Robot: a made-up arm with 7 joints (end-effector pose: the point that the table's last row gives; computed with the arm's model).
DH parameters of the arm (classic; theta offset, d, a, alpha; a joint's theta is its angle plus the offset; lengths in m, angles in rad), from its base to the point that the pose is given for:
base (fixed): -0.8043 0 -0.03 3.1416
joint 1: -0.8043 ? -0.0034 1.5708
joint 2: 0 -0.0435 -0.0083 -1.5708
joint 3: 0 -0.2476 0.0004 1.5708
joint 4: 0 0.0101 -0.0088 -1.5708
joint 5: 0 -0.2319 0.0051 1.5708
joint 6: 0 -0.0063 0.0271 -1.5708
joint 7: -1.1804 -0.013 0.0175 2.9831
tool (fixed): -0.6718 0.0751 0 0
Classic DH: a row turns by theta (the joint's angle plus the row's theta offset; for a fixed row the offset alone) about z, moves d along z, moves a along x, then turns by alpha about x.
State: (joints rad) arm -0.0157 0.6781 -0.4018 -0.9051 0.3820 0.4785 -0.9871
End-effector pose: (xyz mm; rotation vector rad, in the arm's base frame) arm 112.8 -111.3 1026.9 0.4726 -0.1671 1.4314
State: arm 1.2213 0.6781 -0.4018 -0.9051 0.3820 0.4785 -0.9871
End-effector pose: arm -102.6 -148.2 1026.9 0.2642 -0.3760 0.2181
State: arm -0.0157 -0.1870 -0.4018 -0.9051 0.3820 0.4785 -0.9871
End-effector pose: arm -309.1 -117.9 956.6 -0.1667 -0.8656 1.5566
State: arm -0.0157 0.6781 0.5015 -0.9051 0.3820 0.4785 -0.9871
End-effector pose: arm 111.9 76.9 1025.3 -0.0705 0.0686 0.7344
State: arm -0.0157 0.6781 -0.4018 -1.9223 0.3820 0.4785 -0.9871
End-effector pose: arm -128.2 -148.3 851.5 0.0035 -1.1753 1.2839
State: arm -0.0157 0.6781 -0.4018 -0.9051 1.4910 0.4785 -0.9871
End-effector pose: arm 83.5 -153.1 1007.6 0.6482 -0.2251 0.3124
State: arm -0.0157 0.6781 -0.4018 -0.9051 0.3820 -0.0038 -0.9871
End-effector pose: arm 71.6 -111.3 1033.5 0.1028 -0.5395 1.3675
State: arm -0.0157 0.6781 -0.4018 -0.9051 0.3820 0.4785 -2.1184
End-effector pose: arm 115.7 -132.1 1018.4 0.6035 -0.5200 2.5063
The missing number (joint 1, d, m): -0.5348
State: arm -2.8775 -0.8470 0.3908 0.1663 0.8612 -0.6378 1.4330
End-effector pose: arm 386.6 -44.0 943.0 0.8400 0.2952 0.4199
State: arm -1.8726 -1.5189 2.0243 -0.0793 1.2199 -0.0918 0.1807
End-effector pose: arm 177.6 -515.6 555.0 0.8672 0.9955 -0.8781
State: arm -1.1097 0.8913 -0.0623 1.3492 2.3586 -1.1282 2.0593
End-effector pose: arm 134.5 406.3 490.0 -1.0988 -2.2953 0.0127
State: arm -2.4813 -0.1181 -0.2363 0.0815 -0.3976 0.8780 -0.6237
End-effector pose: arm -32.8 1.6 1058.9 0.7045 -0.4577 -1.9677
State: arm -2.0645 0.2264 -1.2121 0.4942 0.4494 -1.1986 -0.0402
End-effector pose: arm -104.5 74.3 1056.0 -0.9127 0.5259 -2.6606
